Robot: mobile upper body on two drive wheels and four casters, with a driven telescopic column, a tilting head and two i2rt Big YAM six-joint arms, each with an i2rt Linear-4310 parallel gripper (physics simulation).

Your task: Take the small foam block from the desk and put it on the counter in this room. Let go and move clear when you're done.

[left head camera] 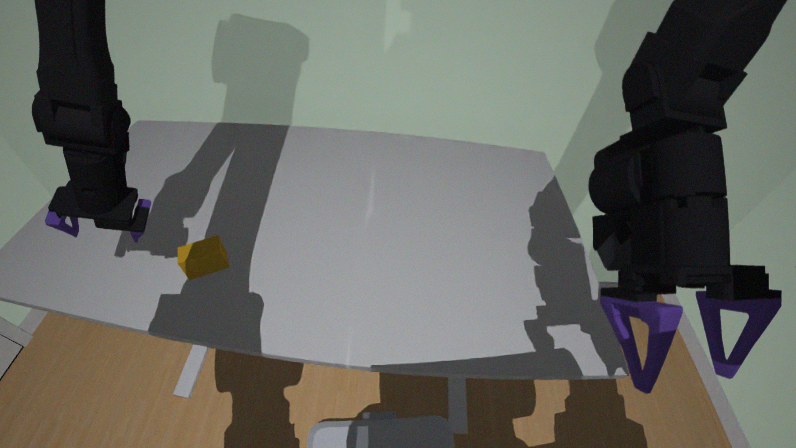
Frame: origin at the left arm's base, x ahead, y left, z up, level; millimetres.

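Seen in the pictures: left gripper, fingertip midpoint: (107,236); right gripper, fingertip midpoint: (685,383).
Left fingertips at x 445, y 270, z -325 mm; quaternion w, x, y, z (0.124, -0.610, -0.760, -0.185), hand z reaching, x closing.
A point is followed by its place in that frame.
The small foam block (203,257) {x 497, y 151, z -451 mm}, yellow, lies on the grey desk (423,250) {x 555, y -314, z -505 mm} in the left part of the head view, partly in an arm's shadow. My left gripper (101,236) {x 445, y 270, z -325 mm} is open and empty, up and to the left of the block and apart from it. My right gripper (686,384) {x 137, y -439, z -164 mm} is open and empty at the right, by the desk's right front corner, far from the block. The counter does not show in this view.
A pale green wall (445,72) {x 1088, y -431, z -299 mm} stands behind the desk. A grey chair (401,434) {x 261, y -297, z -1196 mm} is at the desk's front edge, at the bottom middle. Wooden floor (111,378) {x 512, y 1068, z -1456 mm} and desk legs show below. A pale box-like edge (8,347) {x 600, y 1684, z -1380 mm} shows at the lower left.
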